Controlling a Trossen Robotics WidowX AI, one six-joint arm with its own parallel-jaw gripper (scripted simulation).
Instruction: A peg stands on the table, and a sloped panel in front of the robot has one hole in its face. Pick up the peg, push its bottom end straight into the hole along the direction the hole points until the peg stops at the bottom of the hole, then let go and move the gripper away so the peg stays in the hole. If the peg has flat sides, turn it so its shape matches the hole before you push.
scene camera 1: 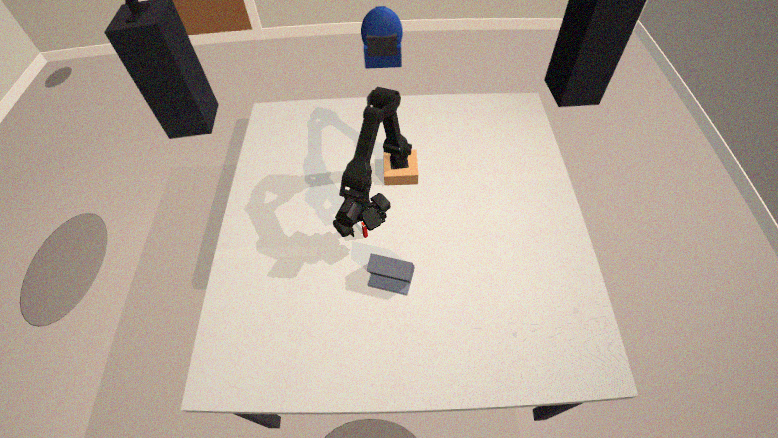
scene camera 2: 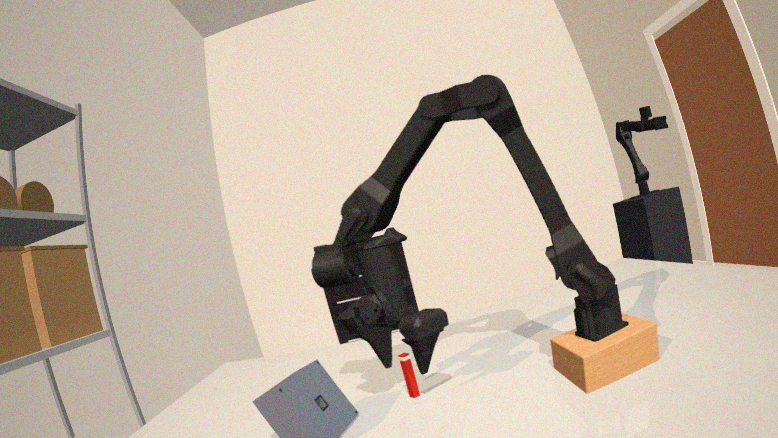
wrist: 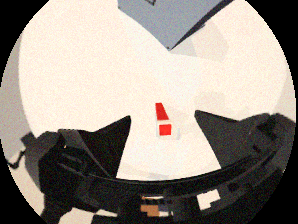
My gripper is open, holding nothing. Further things: a grey sloped panel.
My gripper is seen too in scene camera 1 and in the wrist view.
